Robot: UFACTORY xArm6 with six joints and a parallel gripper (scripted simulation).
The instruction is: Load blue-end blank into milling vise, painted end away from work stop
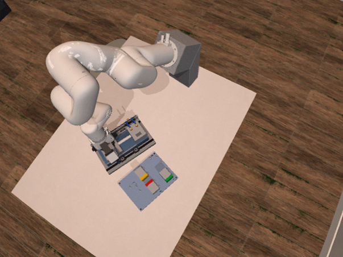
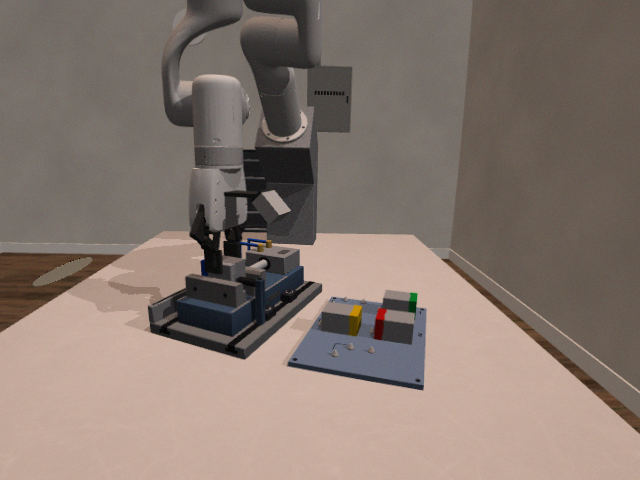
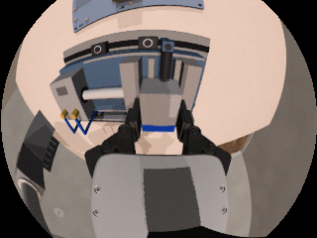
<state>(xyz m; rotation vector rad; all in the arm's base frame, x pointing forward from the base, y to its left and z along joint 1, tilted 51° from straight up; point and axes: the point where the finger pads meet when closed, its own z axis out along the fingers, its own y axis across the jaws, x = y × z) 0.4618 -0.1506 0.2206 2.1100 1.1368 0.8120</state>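
Right now the fixed jaw is 3 cm ahead of my hand, 2 cm to the right of it and 5 cm below it. Also, from my hand: work stop post (5 cm ahead, 5 cm to the left, 6 cm below); vise (4 cm behind, 5 cm to the left, 8 cm below); blue-ended blank (2 cm below).
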